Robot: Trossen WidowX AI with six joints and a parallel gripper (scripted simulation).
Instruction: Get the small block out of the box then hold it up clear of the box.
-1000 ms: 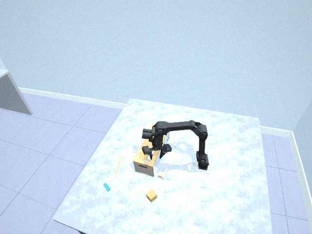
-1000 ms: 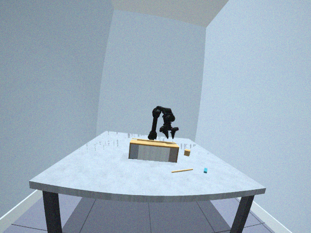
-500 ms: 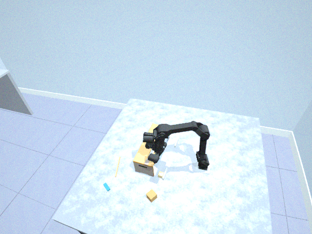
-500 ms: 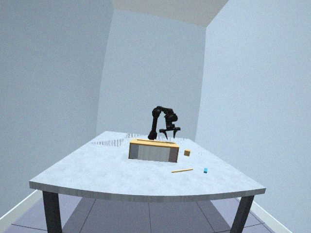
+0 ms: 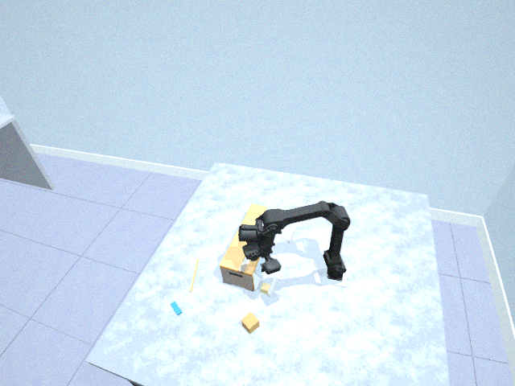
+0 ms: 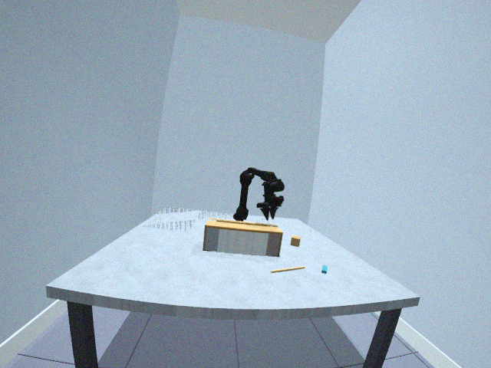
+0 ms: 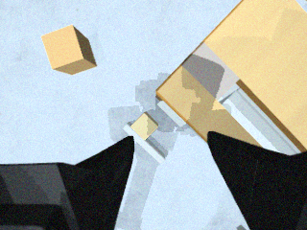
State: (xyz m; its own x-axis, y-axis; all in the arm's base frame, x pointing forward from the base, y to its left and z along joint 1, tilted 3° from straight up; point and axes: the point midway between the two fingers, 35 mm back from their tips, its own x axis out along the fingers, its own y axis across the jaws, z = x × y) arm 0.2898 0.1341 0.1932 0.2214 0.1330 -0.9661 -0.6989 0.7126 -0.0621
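The tan block is 130 mm below my gripper tip, 30 mm behind it and 20 mm to the left of it. The rest, counted from my gripper tip: box 160 mm to the right, 90 mm below, 40 mm ahead; thin yellow stick 300 mm ahead, 140 mm below, 30 mm to the left.
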